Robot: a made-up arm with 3 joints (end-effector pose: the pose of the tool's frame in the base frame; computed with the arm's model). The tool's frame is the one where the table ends. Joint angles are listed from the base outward.
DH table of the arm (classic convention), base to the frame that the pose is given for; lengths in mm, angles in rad. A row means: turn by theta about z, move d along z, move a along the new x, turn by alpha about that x. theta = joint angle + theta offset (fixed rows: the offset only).
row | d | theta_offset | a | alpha
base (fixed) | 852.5 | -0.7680 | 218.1 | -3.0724
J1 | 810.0 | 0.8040 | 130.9 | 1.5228
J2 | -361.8 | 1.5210 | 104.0 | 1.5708
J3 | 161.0 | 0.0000 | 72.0 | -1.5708
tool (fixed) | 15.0 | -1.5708 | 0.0 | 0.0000
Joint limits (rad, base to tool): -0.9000..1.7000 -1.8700..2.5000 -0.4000..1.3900
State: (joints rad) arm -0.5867 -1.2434 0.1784
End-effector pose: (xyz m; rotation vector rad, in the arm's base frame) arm 0.1048 -0.5822 0.1404 -1.7055 -0.4102 -1.6327
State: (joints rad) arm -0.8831 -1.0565 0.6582
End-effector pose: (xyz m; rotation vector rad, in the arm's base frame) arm 0.2615 -0.5636 0.1158 -1.1488 -0.7292 -1.0997
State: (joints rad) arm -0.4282 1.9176 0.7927
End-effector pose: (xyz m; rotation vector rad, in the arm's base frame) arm -0.0990 -0.1833 -0.0709 0.5095 1.7129 -0.0678
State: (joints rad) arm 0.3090 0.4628 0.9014
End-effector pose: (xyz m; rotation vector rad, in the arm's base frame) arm -0.1537 -0.2216 -0.1539 -0.0305 0.9170 -1.6089
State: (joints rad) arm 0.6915 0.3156 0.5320
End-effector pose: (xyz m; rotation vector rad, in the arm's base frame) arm -0.1986 -0.0848 -0.1536 -0.2095 1.2998 -1.8209
